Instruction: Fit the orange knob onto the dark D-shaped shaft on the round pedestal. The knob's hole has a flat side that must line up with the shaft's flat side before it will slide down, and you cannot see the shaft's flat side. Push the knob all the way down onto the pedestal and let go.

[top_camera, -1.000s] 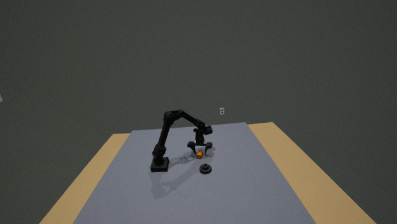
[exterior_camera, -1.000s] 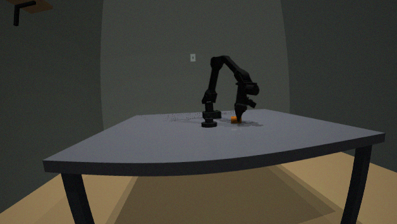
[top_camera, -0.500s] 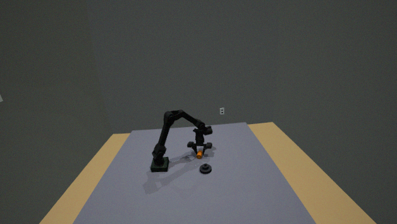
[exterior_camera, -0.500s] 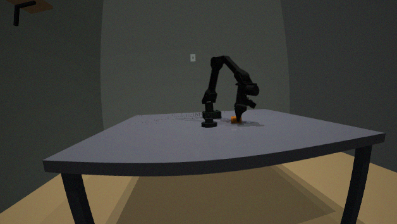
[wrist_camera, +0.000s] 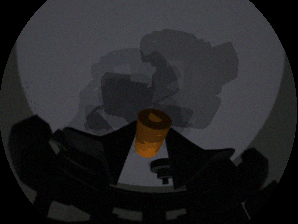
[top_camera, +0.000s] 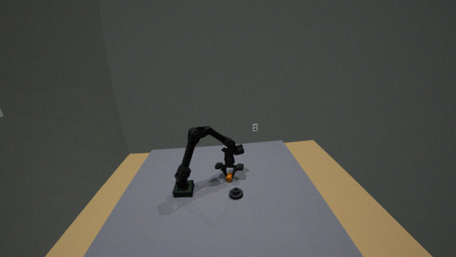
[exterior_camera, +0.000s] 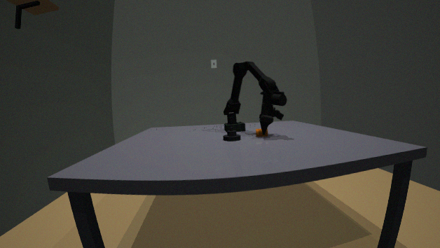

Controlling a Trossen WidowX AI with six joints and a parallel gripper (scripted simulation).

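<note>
Right now the dark round pedestal is 170 mm to the right of my gripper tip, 40 mm ahead of it and 20 mm above it. Also, from my gripper tip: orange knob: 10 mm to the right, 10 mm above.
</note>
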